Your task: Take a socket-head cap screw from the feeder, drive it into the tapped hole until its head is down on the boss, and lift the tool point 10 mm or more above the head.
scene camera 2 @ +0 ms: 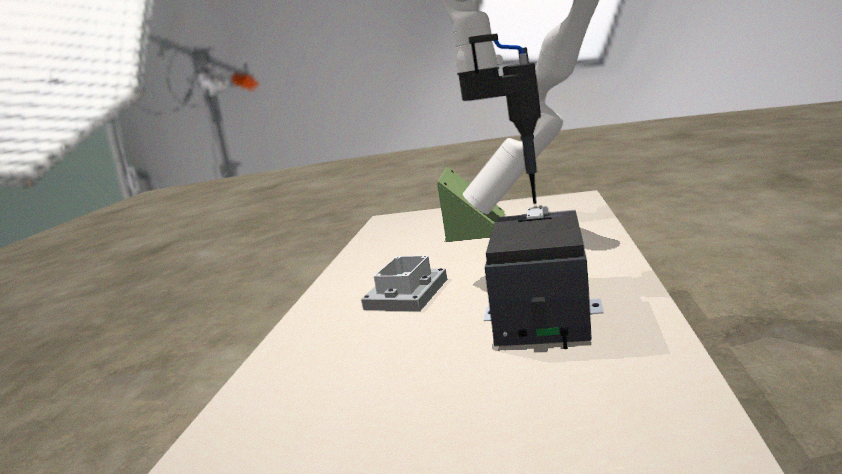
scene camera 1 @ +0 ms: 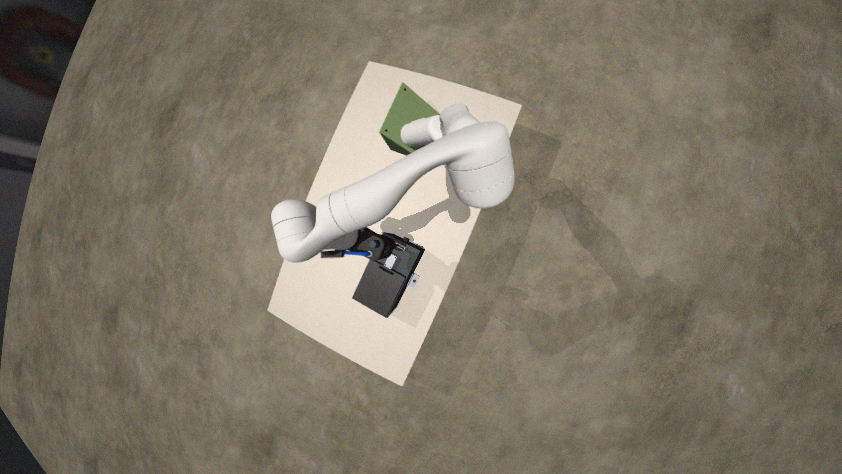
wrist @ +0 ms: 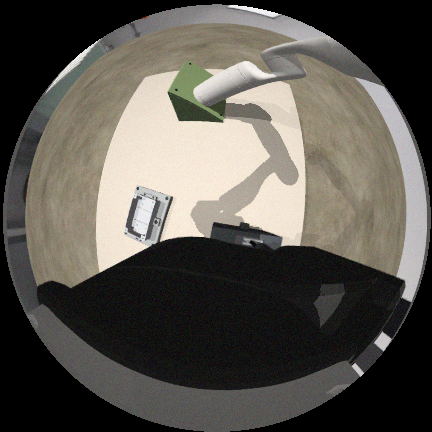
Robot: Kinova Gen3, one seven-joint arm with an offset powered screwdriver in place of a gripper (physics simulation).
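Observation:
The black feeder (scene camera 1: 380, 288) (scene camera 2: 539, 300) (wrist: 225, 232) stands on the board, with a small white fitting (scene camera 1: 390, 261) (scene camera 2: 536, 212) at its top. My screwdriver, black with a long thin bit (scene camera 2: 534, 194), points down in scene camera 2. Its tip appears at or just above the far side of the feeder's top, by the white fitting. Whether it touches anything or carries a screw is too small to tell. The grey housing (scene camera 2: 391, 284) (wrist: 164, 207), an open box on a flanged base with small bosses, stands apart from the feeder. The arm hides it in scene camera 1.
The green wedge mount (scene camera 1: 406, 111) (scene camera 2: 462, 217) (wrist: 190, 82) carries the arm's base at the far end of the pale board (scene camera 1: 329, 176) (scene camera 2: 353, 376) (wrist: 125, 150). The white arm (scene camera 1: 382, 188) arches over the board. Metal tabs (scene camera 1: 413, 280) (scene camera 2: 596, 306) stick out beside the feeder.

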